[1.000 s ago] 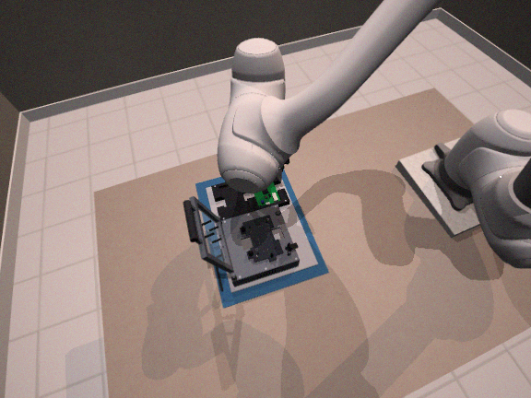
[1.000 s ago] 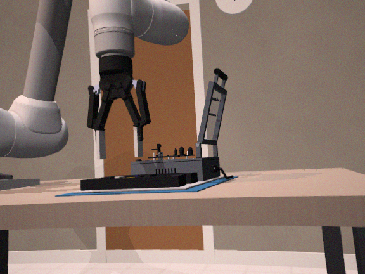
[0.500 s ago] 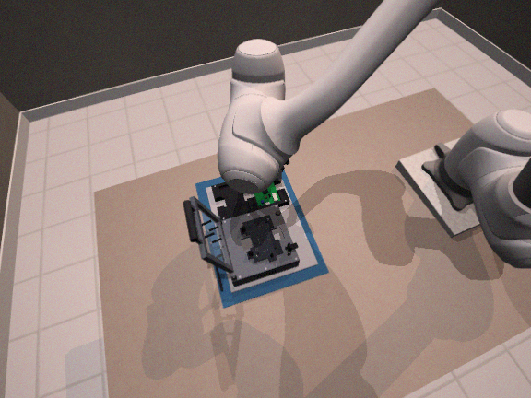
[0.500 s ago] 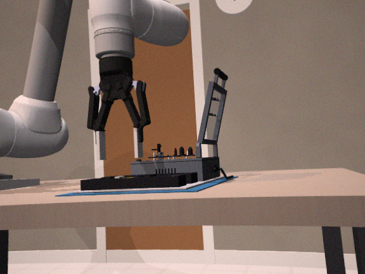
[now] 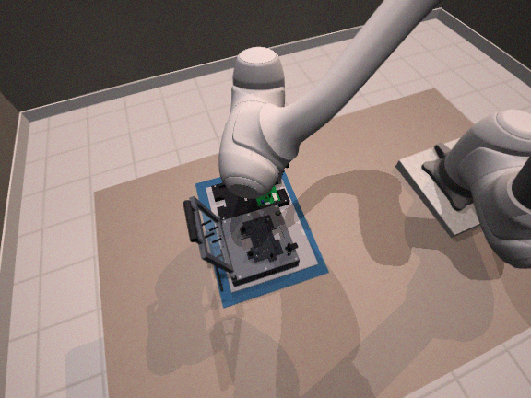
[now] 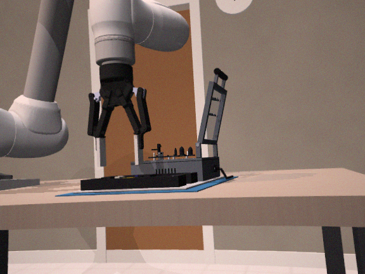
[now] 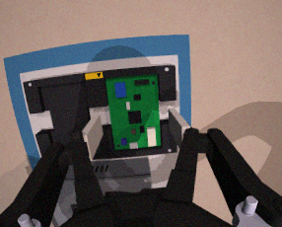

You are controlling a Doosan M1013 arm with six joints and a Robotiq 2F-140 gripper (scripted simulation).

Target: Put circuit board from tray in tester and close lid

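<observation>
Now: the green circuit board 60 mm below my hand. Also, from my hand: latch hook: 10 mm ahead, 230 mm to the left, 10 mm above; lid: 190 mm ahead, 160 mm to the left, 110 mm above.
</observation>
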